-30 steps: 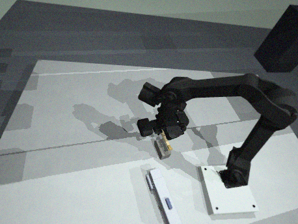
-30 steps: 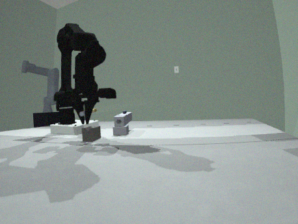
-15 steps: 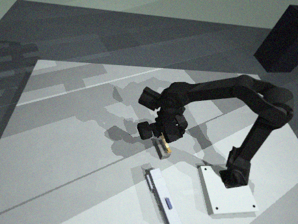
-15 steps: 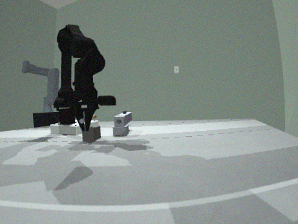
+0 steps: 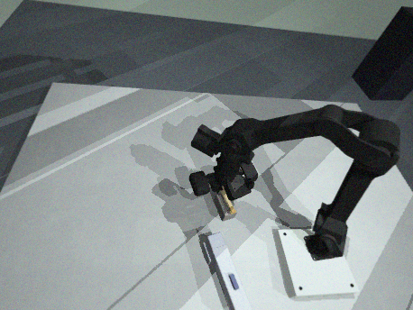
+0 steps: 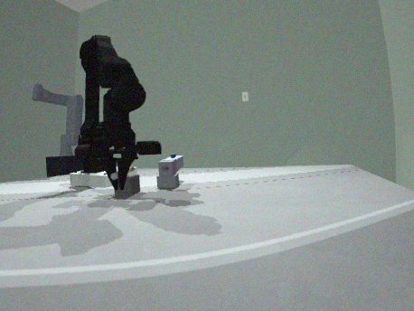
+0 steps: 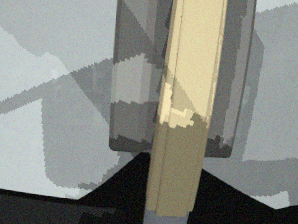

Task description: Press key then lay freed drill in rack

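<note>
The drill is 40 mm to the left of my gripper tip, 40 mm above it and 10 mm behind it. The rest, counted from my gripper tip: blue key 260 mm to the left, 40 mm above, 30 mm ahead; then housing 230 mm to the left, 30 mm ahead, 30 mm above; then rack 50 mm to the left, 10 mm behind.
</note>
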